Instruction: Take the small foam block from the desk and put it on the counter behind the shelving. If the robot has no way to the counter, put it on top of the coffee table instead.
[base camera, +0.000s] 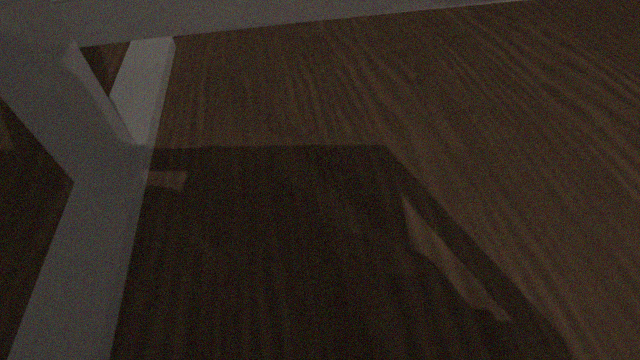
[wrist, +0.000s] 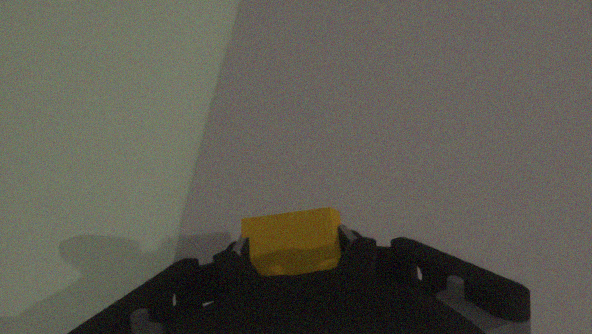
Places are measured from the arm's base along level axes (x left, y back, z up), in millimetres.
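Where they show: gripper, between the fingertips: (wrist: 294, 242).
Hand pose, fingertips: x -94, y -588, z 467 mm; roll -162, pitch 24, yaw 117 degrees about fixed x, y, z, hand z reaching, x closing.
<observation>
After its pixels a point has its place.
A small yellow foam block (wrist: 295, 240) @[x -101, y -578, z 492 mm] is between the two fingertips at the lower middle of the wrist view. My black gripper (wrist: 294, 242) @[x -94, y -588, z 467 mm] is shut on it, with a finger against its left and right sides. Behind it is a plain grey surface (wrist: 390, 125) @[x -254, y -567, z 324 mm], which I take to be the desk top. A shadow of the gripper falls on the left. The gripper and the block do not show in the base view. The counter, the shelving and the coffee table cannot be made out in either view.
In the base view, grey-white legs or braces (base camera: 85, 220) of a piece of furniture stand at the left, under a long grey bar (base camera: 250, 12) @[x 168, y -842, z -364 mm] along the top. The wooden floor (base camera: 350, 90) @[x -31, y -607, z -396 mm] has a large dark shadow. A pale green area (wrist: 100, 100) @[x -157, y -912, z 488 mm] lies left in the wrist view.
</observation>
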